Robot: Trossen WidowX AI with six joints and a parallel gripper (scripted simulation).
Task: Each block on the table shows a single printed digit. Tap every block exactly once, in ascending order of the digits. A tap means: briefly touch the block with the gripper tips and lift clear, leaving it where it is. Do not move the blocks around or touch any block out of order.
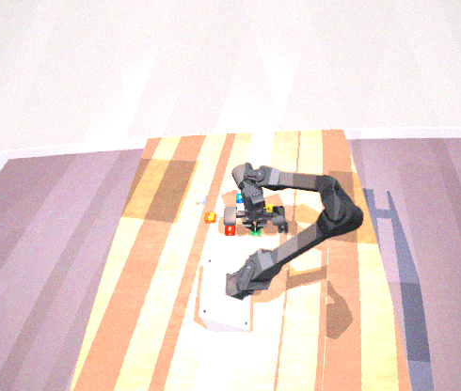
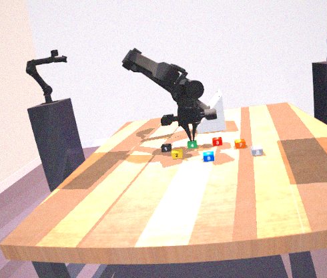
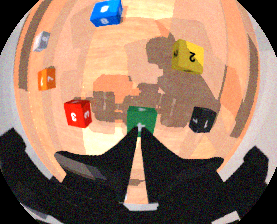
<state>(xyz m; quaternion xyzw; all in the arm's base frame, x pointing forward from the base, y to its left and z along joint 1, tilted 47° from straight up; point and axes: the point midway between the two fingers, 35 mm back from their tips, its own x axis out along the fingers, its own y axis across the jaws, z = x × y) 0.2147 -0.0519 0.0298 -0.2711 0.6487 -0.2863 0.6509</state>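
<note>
Right now my gripper tip is 1 cm short of the green block and 1 cm above it. Also, from my gripper tip: dark grey block 9 cm to the right, 1 cm below, 1 cm ahead; then red block 8 cm to the left, 1 cm below, 1 cm ahead; then blue block 14 cm ahead, 5 cm to the left, 1 cm below.
</note>
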